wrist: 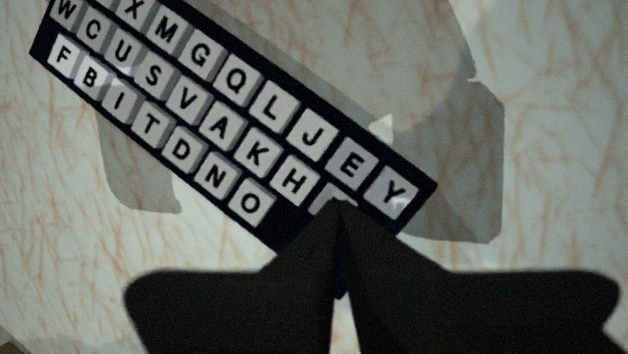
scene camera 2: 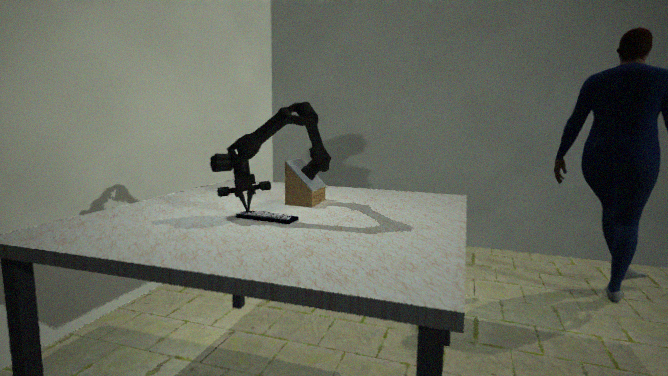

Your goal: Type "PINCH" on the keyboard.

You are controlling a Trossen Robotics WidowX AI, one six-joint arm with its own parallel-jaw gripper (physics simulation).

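Places are measured from the arm's base along level axes (x right, y ahead, z up), in centimetres.
Pixels of known places: gripper, fingertip midpoint: point(wrist: 337, 209) point(scene camera 2: 247, 212); arm's base, link origin: point(scene camera 2: 308, 173).
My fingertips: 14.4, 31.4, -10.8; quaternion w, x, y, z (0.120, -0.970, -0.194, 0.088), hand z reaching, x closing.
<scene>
Ahead of a thing's pixels: the offset from my fingertips to its top centre, as dx, dy, dz. Level surfaces: height alone.
A black keyboard {-7.7, +1.6, +0.2} point(scene camera 2: 272, 218) point(wrist: 280, 235) with light grey letter keys lies on the table, running diagonally in the wrist view. My gripper point(scene camera 2: 248, 210) point(wrist: 337, 209) is shut with nothing between its fingers. Its tips are at a key {-0.2, +0.0, -0.1} point(wrist: 331, 195) at the right end of the middle row, beside H, and they hide that key's letter. Whether they touch it I cannot tell. The I key {-11.6, +0.4, +0.2} point(wrist: 118, 101), N key {-5.6, -0.9, +0.2} point(wrist: 215, 176), C key {-14.1, +3.1, +0.2} point(wrist: 93, 31) and H key {-2.2, +0.4, +0.2} point(wrist: 296, 181) are readable. The P key cannot be made out.
The table {dz -1.6} point(scene camera 2: 320, 265) has a pale, veined top. A wooden block point(scene camera 2: 300, 192) with a sloped grey top stands behind the keyboard, under the arm's base. A person in dark blue point(scene camera 2: 620, 130) is on the floor right of the table. Walls stand behind and left.
</scene>
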